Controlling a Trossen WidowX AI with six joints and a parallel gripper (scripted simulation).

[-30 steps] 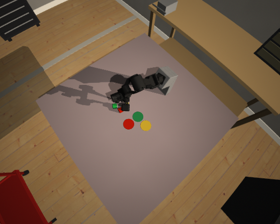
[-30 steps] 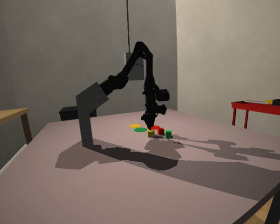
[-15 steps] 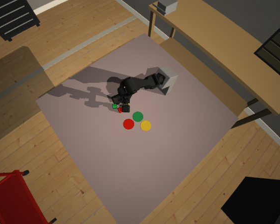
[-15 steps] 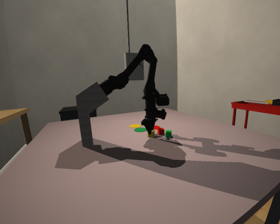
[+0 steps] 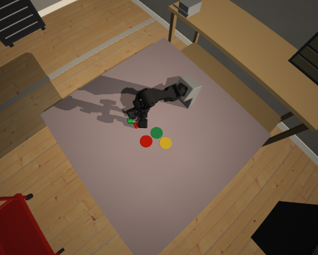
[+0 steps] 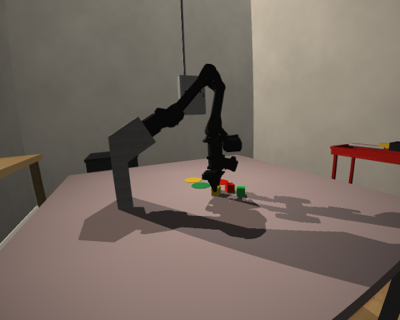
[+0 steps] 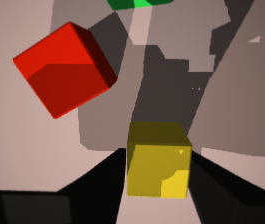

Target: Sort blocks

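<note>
Now: hand 7 cm short of the yellow circle, 22 cm to the right of it and 5 cm above it. From my hand the other things lie so: green block 6 cm ahead, 8 cm to the right, 4 cm below; yellow block 4 cm below; red block 6 cm ahead, 2 cm to the right, 4 cm below.
</note>
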